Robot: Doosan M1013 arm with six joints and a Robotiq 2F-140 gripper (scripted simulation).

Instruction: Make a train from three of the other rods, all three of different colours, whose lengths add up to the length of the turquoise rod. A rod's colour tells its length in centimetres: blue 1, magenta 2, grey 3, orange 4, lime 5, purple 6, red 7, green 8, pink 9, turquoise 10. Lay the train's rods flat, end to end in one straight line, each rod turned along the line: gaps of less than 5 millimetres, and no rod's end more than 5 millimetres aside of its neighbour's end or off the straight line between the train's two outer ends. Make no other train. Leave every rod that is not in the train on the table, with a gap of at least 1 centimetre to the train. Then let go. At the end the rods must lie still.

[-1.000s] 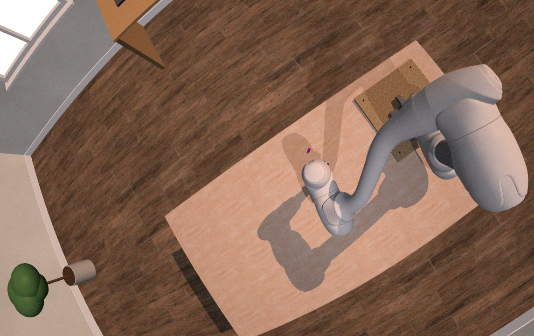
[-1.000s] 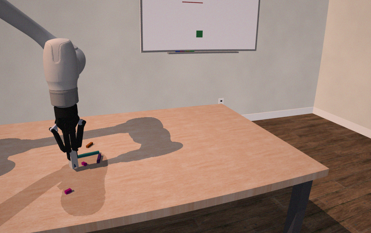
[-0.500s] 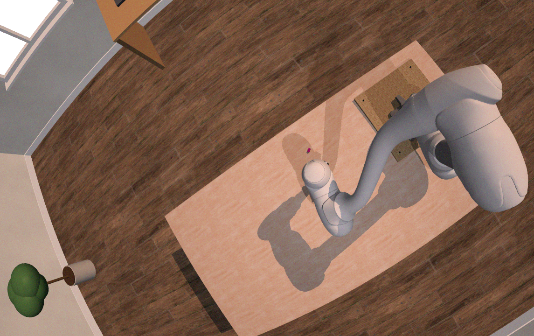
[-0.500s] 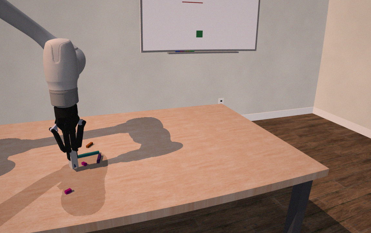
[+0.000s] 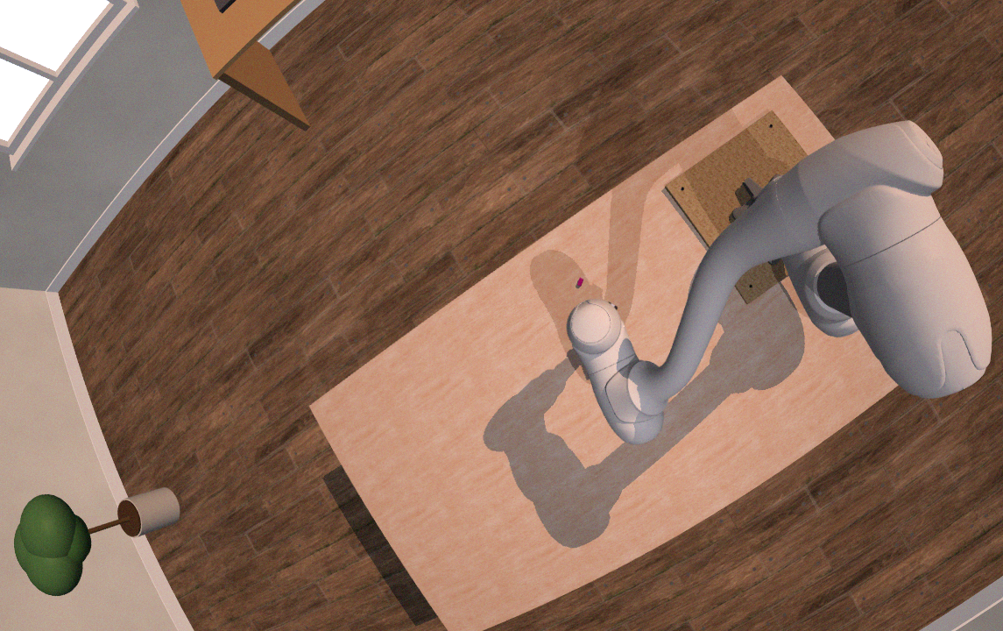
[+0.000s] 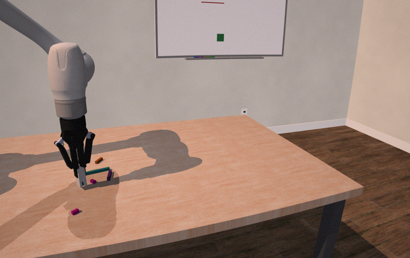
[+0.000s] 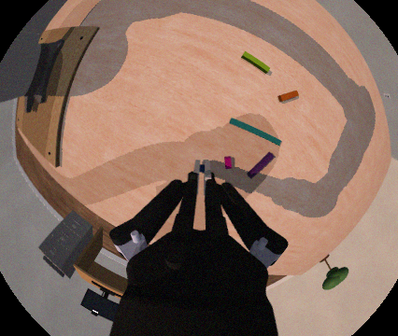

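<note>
The orange rod is 19 cm to the left of my hand, 7 cm ahead of it and 4 cm below it. Also, from my hand: purple rod (10 cm ahead, 5 cm to the left, 4 cm below); then turquoise rod (10 cm to the left, 5 cm ahead, 4 cm below); then blue rod (3 cm below).
</note>
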